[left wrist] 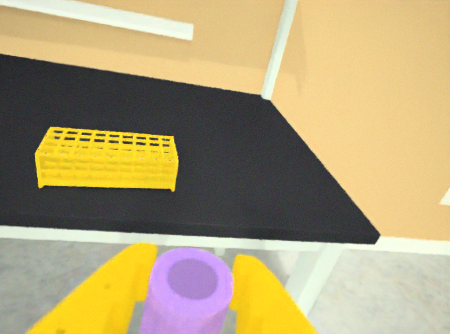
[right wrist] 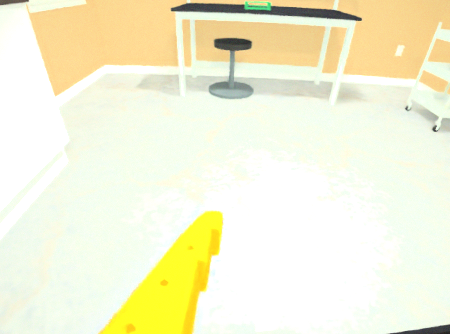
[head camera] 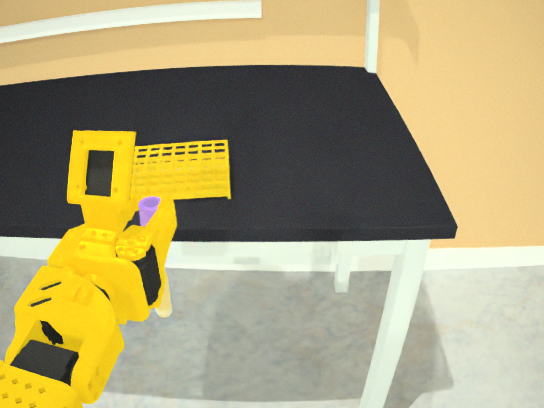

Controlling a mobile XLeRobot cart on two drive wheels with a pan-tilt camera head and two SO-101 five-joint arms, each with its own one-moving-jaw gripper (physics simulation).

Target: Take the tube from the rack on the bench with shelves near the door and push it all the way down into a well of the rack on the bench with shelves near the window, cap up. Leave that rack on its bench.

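Note:
The tube has a purple cap on top and hangs upright, its pale lower end below the gripper in the head view. My left gripper is shut on the tube just at the cap, in front of the bench's near edge, over the floor. A yellow rack with rows of square wells stands on the black bench, beyond the gripper. In the head view the left arm hides the rack's left part. My right gripper shows one notched jaw in the right wrist view and is fully open.
A white bench leg stands at the right, and a white upright at the back corner. In the right wrist view a far bench carries a green rack; a stool and a white cart stand near it.

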